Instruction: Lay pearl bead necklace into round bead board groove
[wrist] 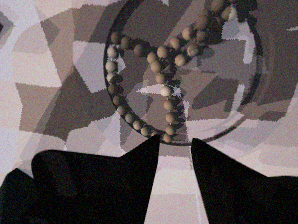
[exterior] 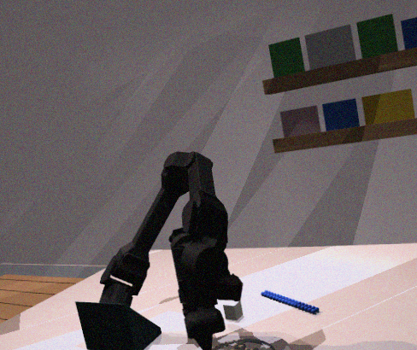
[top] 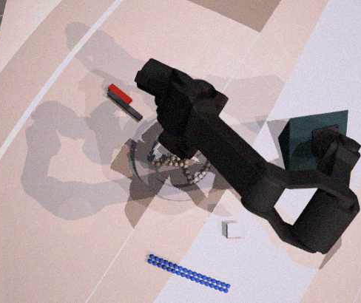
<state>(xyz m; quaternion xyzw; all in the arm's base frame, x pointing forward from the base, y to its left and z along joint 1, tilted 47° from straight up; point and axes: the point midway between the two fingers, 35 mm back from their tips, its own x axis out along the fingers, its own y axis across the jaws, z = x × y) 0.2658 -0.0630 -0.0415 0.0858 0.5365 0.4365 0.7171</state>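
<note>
The round bead board lies 50 mm ahead of my gripper tip, 30 mm below it and 20 mm to the left of it. The rest, counted from my gripper tip: small beige cube: 210 mm to the left, 30 mm behind, 20 mm below; grey block: 150 mm ahead, 140 mm to the right, 40 mm below.
</note>
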